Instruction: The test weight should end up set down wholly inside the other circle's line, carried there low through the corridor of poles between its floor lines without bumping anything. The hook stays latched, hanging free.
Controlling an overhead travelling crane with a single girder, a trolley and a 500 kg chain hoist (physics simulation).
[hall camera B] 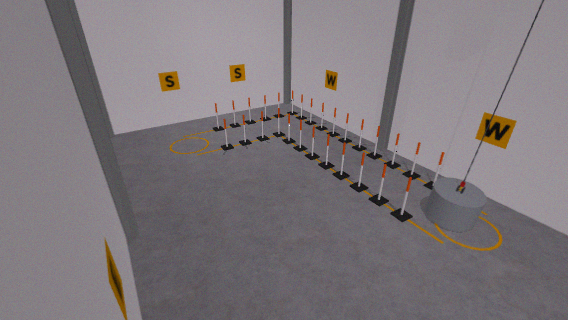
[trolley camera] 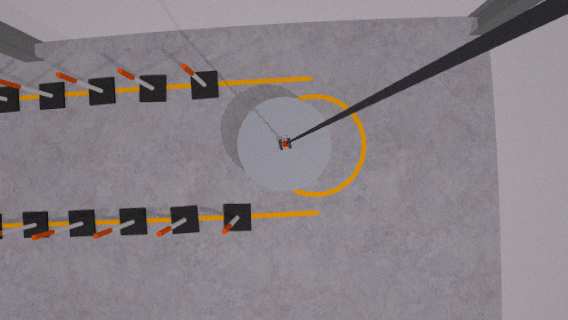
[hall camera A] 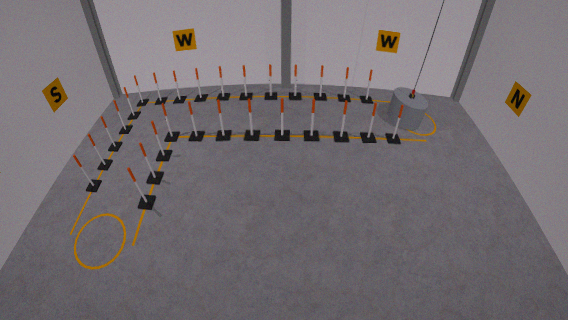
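Observation:
The grey cylindrical test weight (hall camera A: 407,112) (hall camera B: 455,210) (trolley camera: 270,167) hangs low and looks upright, its shadow on the floor to its left in the trolley view. It is over the left part of the near circle (hall camera A: 435,124) (hall camera B: 500,239) (trolley camera: 365,143), between the floor lines (trolley camera: 280,81) at the corridor's north mouth. My hook (hall camera A: 412,94) (hall camera B: 461,187) (trolley camera: 285,144) is shut on the weight's top fitting; its latch is too small to make out. The other circle (hall camera A: 94,268) (hall camera B: 190,153) lies beyond the corridor's far end.
The nearest inner-row pole base (hall camera A: 393,138) (hall camera B: 401,215) (trolley camera: 237,217) and outer-row pole base (hall camera A: 366,99) (trolley camera: 204,85) stand apart from the weight in the trolley view. The pole rows run south along the west wall, then turn east. The north wall (trolley camera: 535,200) is to the right.

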